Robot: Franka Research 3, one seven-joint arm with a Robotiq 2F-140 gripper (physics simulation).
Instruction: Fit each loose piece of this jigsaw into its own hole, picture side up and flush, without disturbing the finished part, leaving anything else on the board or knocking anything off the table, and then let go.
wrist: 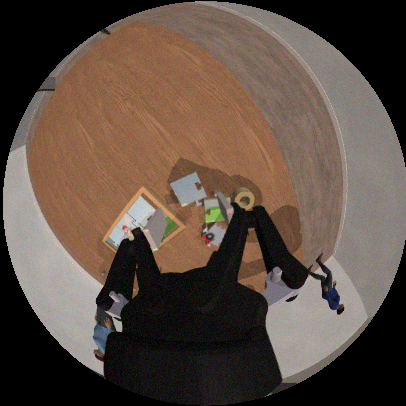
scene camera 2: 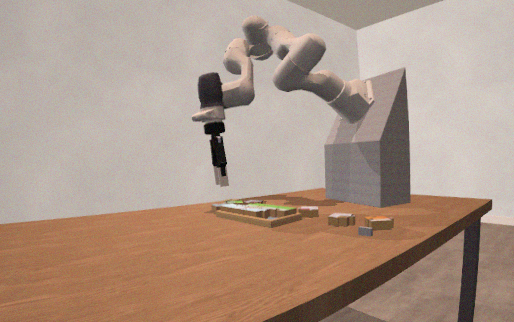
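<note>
The wooden jigsaw board point(scene camera 2: 245, 221) point(wrist: 143, 190) lies on the table, with sky and green pieces in it; a finger partly covers it in the wrist view. Loose beside it in the wrist view are a light-blue piece point(wrist: 187, 189), a grey-and-green piece point(wrist: 215, 215) and a pale piece with a red-and-black picture point(wrist: 215, 234). Right of the board in the scene view lie a pale piece point(scene camera 2: 308, 212), another pale piece point(scene camera 2: 341, 220) and an orange-topped piece point(scene camera 2: 379, 223). My gripper point(scene camera 2: 221, 183) point(wrist: 189, 208) is open and empty, high above the board area.
A tan ring point(wrist: 244, 191) stands near the loose pieces and the right finger. A small grey block point(scene camera 2: 365, 231) lies before the orange-topped piece. The robot's grey pedestal point(scene camera 2: 354, 172) is at the back right. The wooden table point(scene camera 2: 125, 265) has its edge at the right.
</note>
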